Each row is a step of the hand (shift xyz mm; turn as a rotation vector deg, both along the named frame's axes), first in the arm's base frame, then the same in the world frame.
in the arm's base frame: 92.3 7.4 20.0 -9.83 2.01 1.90
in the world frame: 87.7 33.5 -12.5 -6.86 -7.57 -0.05
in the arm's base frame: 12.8 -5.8 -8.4 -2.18 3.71 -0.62
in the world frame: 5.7 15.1 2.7 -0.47 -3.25 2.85
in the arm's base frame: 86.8 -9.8 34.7 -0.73 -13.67 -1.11
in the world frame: 80.5 33.9 -34.6 -6.76 9.14 -7.70
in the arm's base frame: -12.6 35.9 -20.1 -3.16 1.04 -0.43
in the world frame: -2.0 -19.3 38.4 -2.37 -2.13 1.04
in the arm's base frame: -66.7 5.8 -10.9 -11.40 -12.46 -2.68
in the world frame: -57.5 -33.4 13.3 -15.79 3.52 -5.53
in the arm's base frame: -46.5 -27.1 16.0 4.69 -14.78 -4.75
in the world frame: -45.7 -15.6 -28.7 -3.82 14.71 -5.65
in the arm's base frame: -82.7 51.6 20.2 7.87 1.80 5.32
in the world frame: -41.7 -88.6 18.1 9.14 0.15 -3.15
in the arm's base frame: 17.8 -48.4 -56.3 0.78 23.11 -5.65
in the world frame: -23.6 71.4 13.2 8.62 -11.65 18.88
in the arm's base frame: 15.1 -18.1 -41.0 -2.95 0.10 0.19
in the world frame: -8.1 41.9 20.3 -2.39 -1.74 -0.03
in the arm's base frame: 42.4 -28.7 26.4 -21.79 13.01 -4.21
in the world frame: 32.3 27.1 -39.3 -14.30 -17.83 11.81
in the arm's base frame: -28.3 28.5 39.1 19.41 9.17 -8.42
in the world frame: 0.7 -54.7 -12.1 17.60 8.86 11.98
